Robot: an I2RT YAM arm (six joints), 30 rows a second.
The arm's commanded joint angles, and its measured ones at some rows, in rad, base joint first. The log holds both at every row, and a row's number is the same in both.
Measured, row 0: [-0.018, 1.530, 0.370, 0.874, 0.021, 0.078]
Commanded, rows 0 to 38: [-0.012, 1.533, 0.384, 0.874, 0.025, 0.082]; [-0.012, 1.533, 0.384, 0.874, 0.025, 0.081]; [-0.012, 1.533, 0.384, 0.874, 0.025, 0.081]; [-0.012, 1.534, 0.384, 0.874, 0.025, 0.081]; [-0.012, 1.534, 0.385, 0.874, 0.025, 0.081]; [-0.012, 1.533, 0.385, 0.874, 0.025, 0.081]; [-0.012, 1.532, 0.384, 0.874, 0.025, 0.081]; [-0.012, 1.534, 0.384, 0.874, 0.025, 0.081]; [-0.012, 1.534, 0.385, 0.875, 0.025, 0.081]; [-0.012, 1.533, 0.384, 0.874, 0.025, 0.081]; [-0.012, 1.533, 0.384, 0.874, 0.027, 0.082]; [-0.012, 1.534, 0.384, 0.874, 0.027, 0.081]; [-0.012, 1.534, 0.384, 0.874, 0.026, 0.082]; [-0.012, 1.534, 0.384, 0.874, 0.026, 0.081]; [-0.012, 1.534, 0.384, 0.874, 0.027, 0.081]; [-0.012, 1.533, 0.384, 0.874, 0.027, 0.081]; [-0.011, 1.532, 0.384, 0.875, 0.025, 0.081]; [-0.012, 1.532, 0.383, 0.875, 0.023, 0.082]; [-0.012, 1.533, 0.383, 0.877, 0.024, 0.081]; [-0.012, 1.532, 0.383, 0.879, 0.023, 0.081]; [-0.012, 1.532, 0.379, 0.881, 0.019, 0.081]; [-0.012, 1.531, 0.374, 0.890, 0.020, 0.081]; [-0.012, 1.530, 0.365, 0.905, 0.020, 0.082]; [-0.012, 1.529, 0.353, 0.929, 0.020, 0.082]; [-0.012, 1.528, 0.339, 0.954, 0.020, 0.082]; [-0.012, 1.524, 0.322, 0.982, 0.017, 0.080]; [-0.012, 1.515, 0.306, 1.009, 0.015, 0.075]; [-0.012, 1.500, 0.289, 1.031, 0.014, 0.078]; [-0.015, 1.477, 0.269, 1.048, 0.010, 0.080]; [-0.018, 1.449, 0.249, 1.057, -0.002, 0.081]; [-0.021, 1.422, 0.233, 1.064, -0.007, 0.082]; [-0.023, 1.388, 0.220, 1.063, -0.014, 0.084]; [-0.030, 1.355, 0.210, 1.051, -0.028, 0.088]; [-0.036, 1.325, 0.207, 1.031, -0.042, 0.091]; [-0.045, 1.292, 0.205, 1.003, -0.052, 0.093]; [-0.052, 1.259, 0.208, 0.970, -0.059, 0.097]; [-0.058, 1.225, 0.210, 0.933, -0.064, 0.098]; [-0.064, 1.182, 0.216, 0.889, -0.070, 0.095]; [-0.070, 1.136, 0.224, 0.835, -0.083, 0.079]
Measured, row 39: [-0.054, 1.207, 0.209, 0.946, -0.043, 0.085]
